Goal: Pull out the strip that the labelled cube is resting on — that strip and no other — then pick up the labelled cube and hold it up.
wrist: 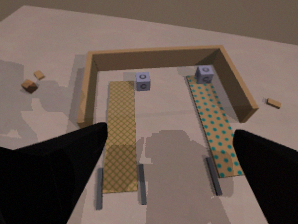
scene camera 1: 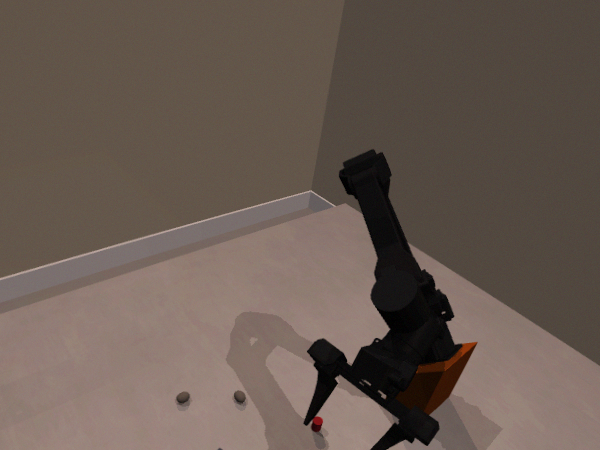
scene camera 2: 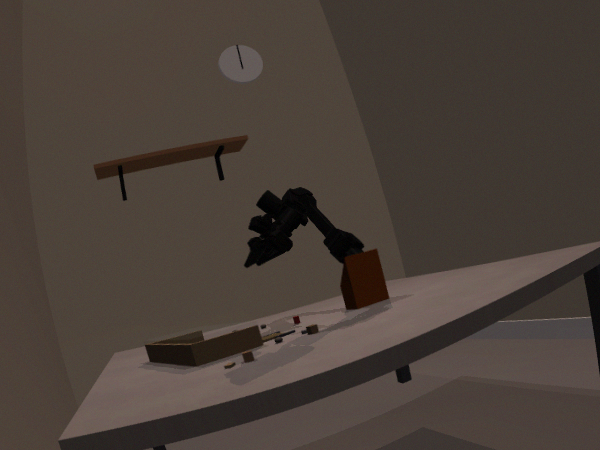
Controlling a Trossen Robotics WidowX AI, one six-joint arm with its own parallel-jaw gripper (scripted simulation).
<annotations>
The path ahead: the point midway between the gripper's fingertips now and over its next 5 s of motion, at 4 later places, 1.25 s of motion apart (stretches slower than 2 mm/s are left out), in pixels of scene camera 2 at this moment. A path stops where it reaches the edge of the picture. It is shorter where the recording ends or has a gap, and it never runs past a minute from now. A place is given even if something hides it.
My gripper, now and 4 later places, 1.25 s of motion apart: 251, 265; 233, 287; 229, 324; 234, 338; 236, 338
</annotations>
